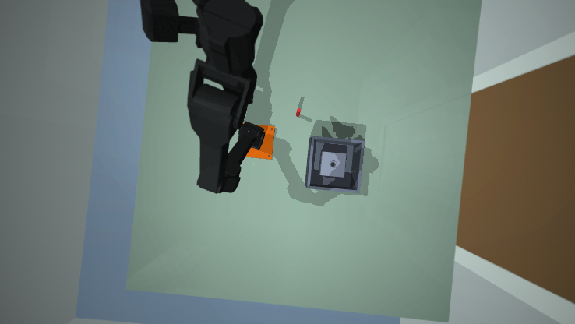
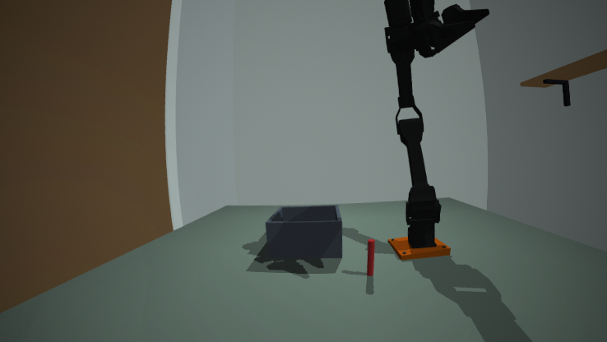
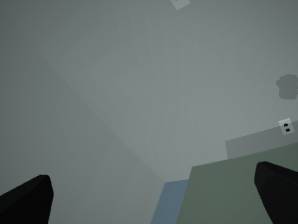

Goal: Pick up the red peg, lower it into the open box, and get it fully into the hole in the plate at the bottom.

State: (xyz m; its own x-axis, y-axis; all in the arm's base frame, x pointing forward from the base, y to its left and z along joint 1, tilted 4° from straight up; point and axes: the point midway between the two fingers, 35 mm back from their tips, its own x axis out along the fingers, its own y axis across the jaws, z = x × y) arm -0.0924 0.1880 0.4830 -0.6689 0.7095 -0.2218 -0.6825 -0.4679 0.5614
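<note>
Right now my gripper tip is 46 cm above the red peg, 23 cm short of it and 5 cm to the left of it. The rest, counted from my gripper tip: grey plate (46 cm below, 41 cm ahead, 21 cm to the right); then dark grey box (48 cm below, 41 cm ahead, 21 cm to the right).
</note>
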